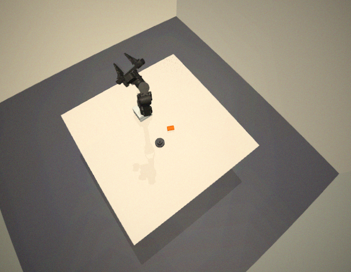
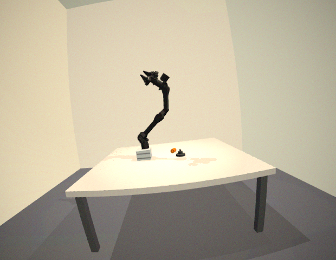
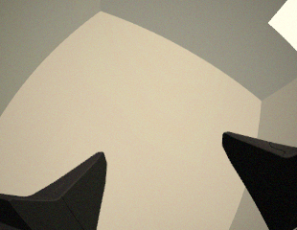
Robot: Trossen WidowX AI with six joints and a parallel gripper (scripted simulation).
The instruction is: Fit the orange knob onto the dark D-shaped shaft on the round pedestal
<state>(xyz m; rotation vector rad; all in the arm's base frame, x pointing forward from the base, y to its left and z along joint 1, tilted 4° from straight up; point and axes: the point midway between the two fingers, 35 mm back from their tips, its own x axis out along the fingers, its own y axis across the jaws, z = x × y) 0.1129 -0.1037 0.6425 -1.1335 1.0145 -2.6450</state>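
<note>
The orange knob is 740 mm below my gripper tip, 200 mm to the left of it and 190 mm ahead of it. The rest, counted from my gripper tip: round pedestal (730 mm below, 260 mm ahead, 60 mm to the left).
</note>
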